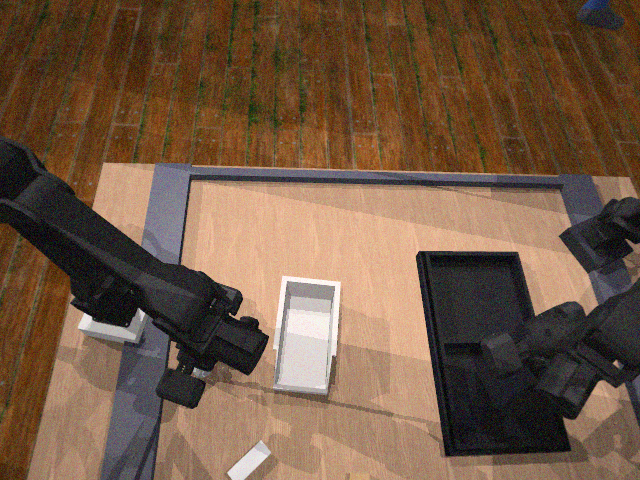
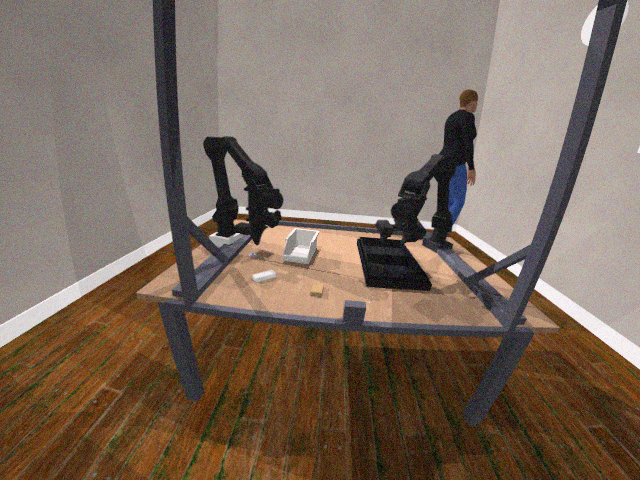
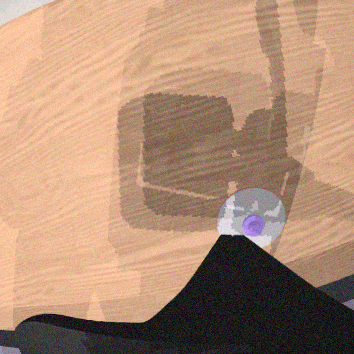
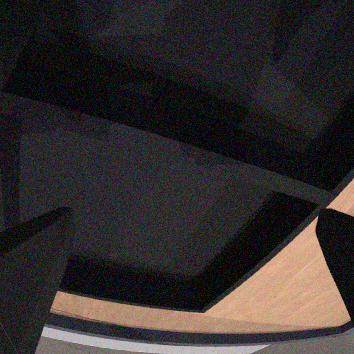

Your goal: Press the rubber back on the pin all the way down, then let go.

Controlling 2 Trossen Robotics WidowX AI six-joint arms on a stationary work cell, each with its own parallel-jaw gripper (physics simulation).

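The pin is a flat grey disc lying on the wooden table near its left frame bar. The purple rubber sits at the disc's centre. My left gripper is shut with nothing between the fingers. Its joined tips stand at the near edge of the disc, beside the rubber. My right gripper is open and empty, hanging over the black tray.
A white open bin stands mid-table, right of the pin. A white block and a tan block lie nearer the front edge. A person stands behind the right arm.
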